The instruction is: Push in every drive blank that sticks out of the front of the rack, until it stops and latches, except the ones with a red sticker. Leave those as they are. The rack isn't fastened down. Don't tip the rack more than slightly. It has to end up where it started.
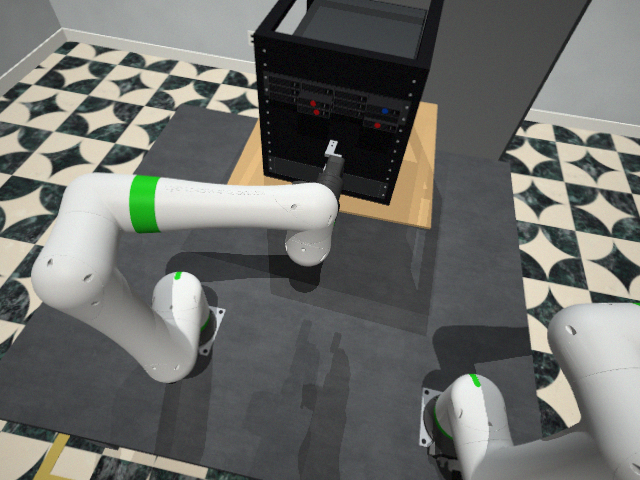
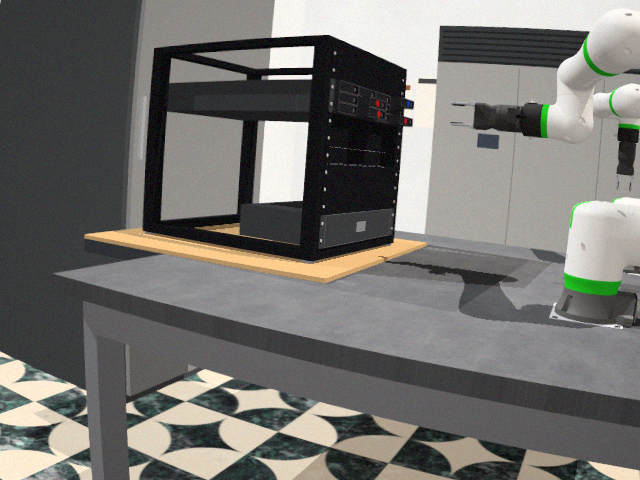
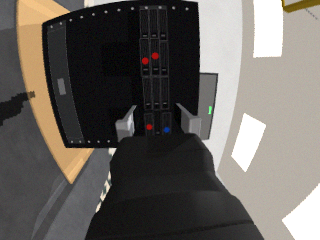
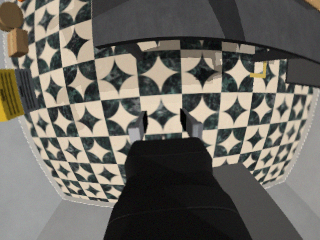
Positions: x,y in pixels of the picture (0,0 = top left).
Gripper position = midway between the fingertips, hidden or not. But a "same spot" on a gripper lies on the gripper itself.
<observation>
My left gripper shows in image 1, in image 2 (pixel 451 113) and in image 3; in image 4 it is out of frame. A black rack shows in image 1 (pixel 376 54), in image 2 and in image 3; in image 4 it is out of frame. The same spot on my left gripper: (image 3: pixel 190 124) is (image 1: pixel 326 156). The same spot on the black rack: (image 3: pixel 92 62) is (image 2: pixel 354 177).
</observation>
